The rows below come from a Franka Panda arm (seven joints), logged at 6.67 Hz.
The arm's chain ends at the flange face. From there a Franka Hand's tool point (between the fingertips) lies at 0.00 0.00 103.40 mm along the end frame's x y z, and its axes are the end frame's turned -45 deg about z.
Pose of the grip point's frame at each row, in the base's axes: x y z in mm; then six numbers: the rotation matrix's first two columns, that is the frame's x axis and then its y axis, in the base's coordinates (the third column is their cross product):
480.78 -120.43 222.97 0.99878 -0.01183 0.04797 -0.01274 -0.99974 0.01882
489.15 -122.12 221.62 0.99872 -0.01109 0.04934 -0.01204 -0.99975 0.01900
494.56 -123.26 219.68 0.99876 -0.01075 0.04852 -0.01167 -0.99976 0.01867
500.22 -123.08 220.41 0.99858 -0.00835 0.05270 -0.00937 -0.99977 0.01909
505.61 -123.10 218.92 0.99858 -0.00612 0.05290 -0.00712 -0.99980 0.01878
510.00 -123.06 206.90 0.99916 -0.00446 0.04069 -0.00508 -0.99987 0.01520
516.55 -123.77 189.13 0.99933 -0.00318 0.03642 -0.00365 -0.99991 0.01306
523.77 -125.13 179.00 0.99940 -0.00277 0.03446 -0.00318 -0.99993 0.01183
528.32 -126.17 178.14 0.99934 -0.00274 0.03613 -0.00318 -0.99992 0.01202
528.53 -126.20 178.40 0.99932 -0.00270 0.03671 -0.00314 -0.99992 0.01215
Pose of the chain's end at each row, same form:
475.84 -118.42 326.23 0.69724 -0.71529 0.04723 -0.71525 -0.69856 -0.02061
484.07 -120.10 324.88 0.69769 -0.71477 0.04832 -0.71472 -0.69909 -0.02145
489.56 -121.27 322.94 0.69798 -0.71454 0.04751 -0.71448 -0.69934 -0.02111
494.79 -121.06 323.65 0.69948 -0.71285 0.05076 -0.71273 -0.70104 -0.02377
500.15 -121.12 322.16 0.70107 -0.71129 0.05069 -0.71114 -0.70264 -0.02413
505.80 -121.47 310.20 0.70292 -0.71017 0.03952 -0.71010 -0.70386 -0.01802
512.79 -122.41 292.45 0.70405 -0.70929 0.03499 -0.70921 -0.70479 -0.01652
520.21 -123.90 282.33 0.70443 -0.70902 0.03273 -0.70893 -0.70510 -0.01600
524.59 -124.92 281.46 0.70439 -0.70899 0.03405 -0.70889 -0.70511 -0.01705
524.74 -124.93 281.72 0.70441 -0.70896 0.03455 -0.70885 -0.70514 -0.01737

